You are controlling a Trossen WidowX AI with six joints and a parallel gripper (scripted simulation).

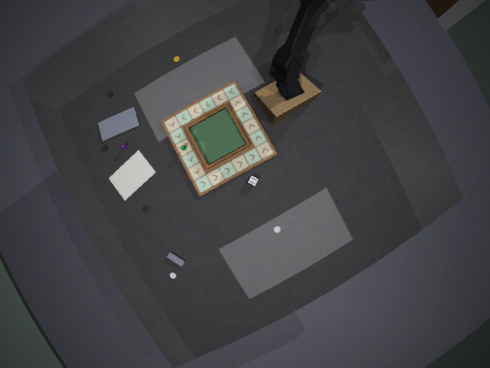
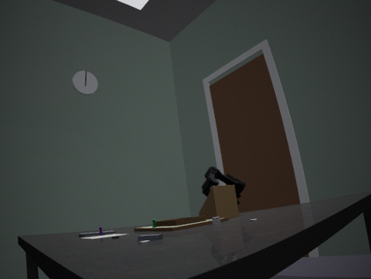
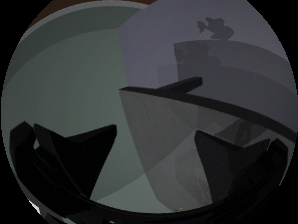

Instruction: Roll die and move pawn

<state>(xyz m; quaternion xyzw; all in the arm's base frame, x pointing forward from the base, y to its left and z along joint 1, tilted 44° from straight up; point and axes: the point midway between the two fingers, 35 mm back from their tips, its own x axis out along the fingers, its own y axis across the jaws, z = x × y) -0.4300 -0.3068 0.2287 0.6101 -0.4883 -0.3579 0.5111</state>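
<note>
Right now the white die is 650 mm ahead of my gripper tip, 600 mm to the left of it and 70 mm below it. Round my gripper tip: green dice tray 690 mm ahead, 420 mm to the left, 70 mm below; yellow disc 710 mm ahead, 100 mm to the left, 80 mm below; green pawn 810 mm ahead, 410 mm to the left, 50 mm below.
</note>
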